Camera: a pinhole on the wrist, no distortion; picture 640 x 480 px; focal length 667.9 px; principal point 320.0 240.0 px. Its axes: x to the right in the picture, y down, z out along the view. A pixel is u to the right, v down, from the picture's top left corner.
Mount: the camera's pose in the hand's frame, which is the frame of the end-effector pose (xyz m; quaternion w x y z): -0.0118 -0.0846 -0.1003 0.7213 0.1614 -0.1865 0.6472
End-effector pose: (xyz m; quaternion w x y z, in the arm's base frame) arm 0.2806 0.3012 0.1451 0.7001 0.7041 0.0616 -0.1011
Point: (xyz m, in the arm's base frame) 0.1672 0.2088 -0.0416
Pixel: 274 340
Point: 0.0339 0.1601 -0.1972
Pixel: 42 427
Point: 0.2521 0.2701 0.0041
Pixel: 384 121
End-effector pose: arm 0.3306 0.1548 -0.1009 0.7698 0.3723 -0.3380 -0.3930
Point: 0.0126 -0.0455 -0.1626
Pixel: 394 171
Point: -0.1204 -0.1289 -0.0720
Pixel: 471 152
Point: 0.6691 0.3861 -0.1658
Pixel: behind the camera
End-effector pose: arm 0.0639 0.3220 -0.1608 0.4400 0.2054 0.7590 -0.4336
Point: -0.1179 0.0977 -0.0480
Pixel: 46 99
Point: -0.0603 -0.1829 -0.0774
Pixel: 247 140
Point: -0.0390 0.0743 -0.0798
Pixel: 265 159
